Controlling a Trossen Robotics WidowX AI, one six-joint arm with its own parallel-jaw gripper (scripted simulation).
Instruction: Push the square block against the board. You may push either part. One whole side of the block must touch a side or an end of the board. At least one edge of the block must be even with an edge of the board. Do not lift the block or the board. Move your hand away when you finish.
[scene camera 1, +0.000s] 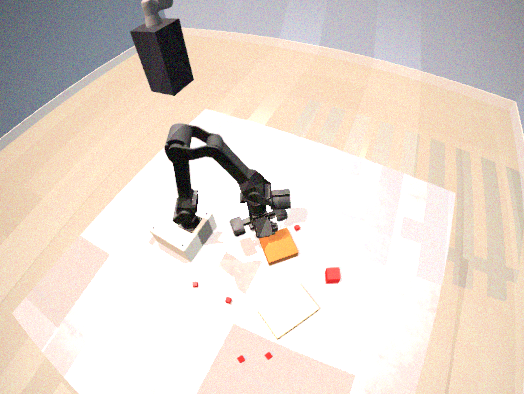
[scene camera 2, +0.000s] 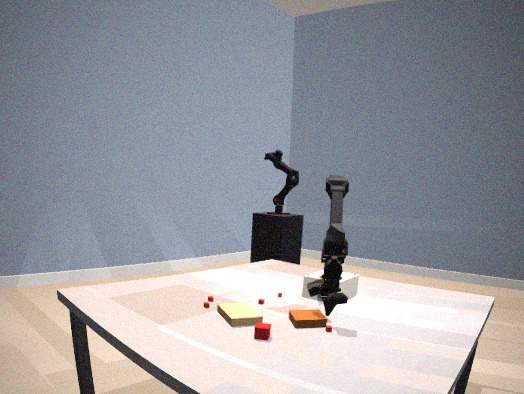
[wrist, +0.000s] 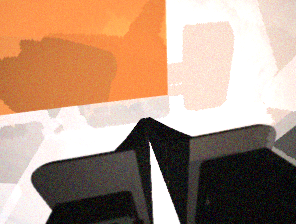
Note:
The gripper (scene camera 1: 260, 231) is shut, with nothing in its grasp. Further things: a pale cream board (scene camera 2: 236, 314) and an orange square block (scene camera 1: 280, 247).
The orange square block is seen too in the wrist view (wrist: 61, 61). The gripper is seen too in scene camera 2 (scene camera 2: 327, 315) and in the wrist view (wrist: 145, 122). The wrist view does not show the pale cream board: it is out of frame.

